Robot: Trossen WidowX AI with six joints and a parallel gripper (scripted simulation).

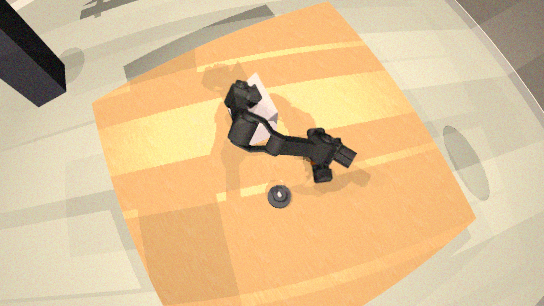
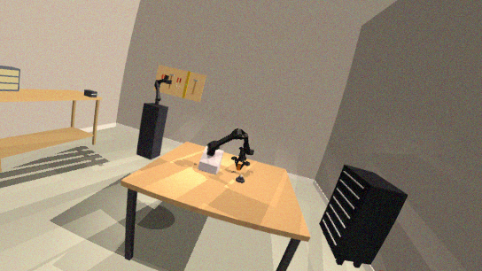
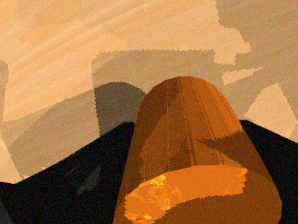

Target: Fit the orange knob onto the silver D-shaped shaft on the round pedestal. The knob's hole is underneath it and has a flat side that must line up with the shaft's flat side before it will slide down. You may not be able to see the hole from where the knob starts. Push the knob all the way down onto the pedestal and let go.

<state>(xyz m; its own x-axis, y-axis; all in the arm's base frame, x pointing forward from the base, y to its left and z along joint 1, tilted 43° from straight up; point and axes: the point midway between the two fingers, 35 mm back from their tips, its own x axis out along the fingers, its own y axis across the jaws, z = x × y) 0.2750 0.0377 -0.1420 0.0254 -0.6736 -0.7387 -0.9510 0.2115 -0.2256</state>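
The dark round pedestal lies 5 cm ahead of my gripper tip, 17 cm to the right of it and 1 cm below it. From my gripper tip the other things lie so: orange knob 3 cm above.
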